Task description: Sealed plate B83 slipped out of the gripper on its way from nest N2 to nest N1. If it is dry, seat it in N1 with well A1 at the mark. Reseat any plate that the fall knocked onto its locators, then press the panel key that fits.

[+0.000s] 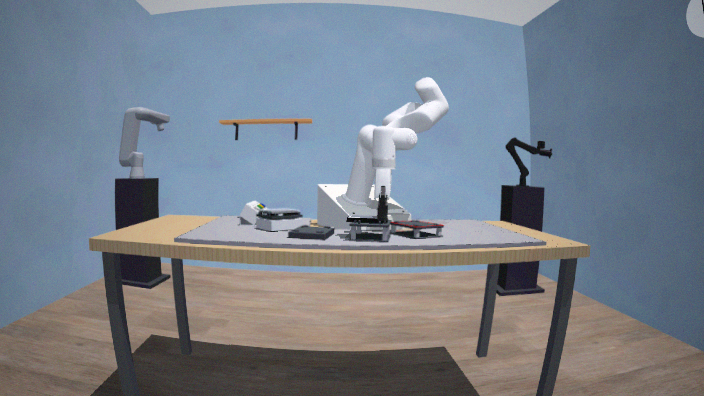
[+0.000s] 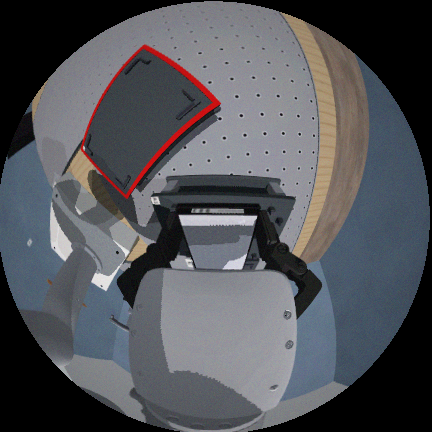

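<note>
My gripper points down at the front nest, its black fingers against the two sides of a plate with a pale, shiny top and a white barcode strip on its edge. The plate lies at the dark-topped nest; its seating on the locators is hidden. Its code cannot be read. A small white tag is at the nest's corner. A red-rimmed nest stands alongside, with corner locators and no plate on it. A panel with coloured keys stands at the back left.
A white device with a dark top stands left on the grey perforated board. A low dark block lies between it and the front nest. The white robot base is behind. The wooden table edge runs along the front.
</note>
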